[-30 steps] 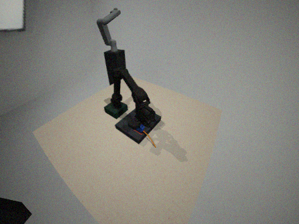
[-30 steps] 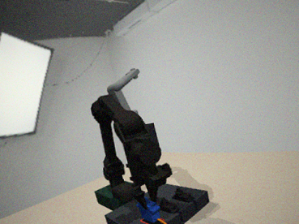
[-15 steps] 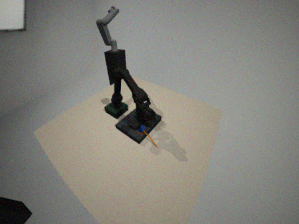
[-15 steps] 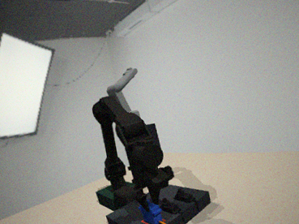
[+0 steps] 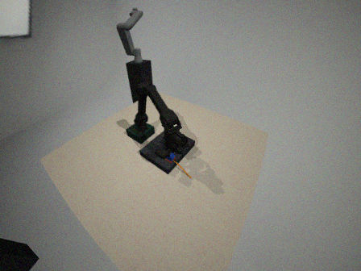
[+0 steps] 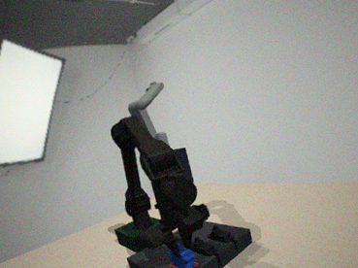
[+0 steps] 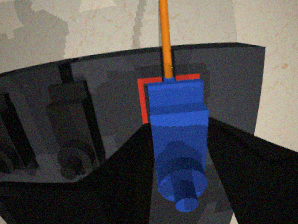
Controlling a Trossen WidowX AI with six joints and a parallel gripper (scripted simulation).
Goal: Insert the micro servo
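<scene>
My gripper tip is 10 cm to the right of the dark deck, 10 cm past it and 6 cm above it.
</scene>
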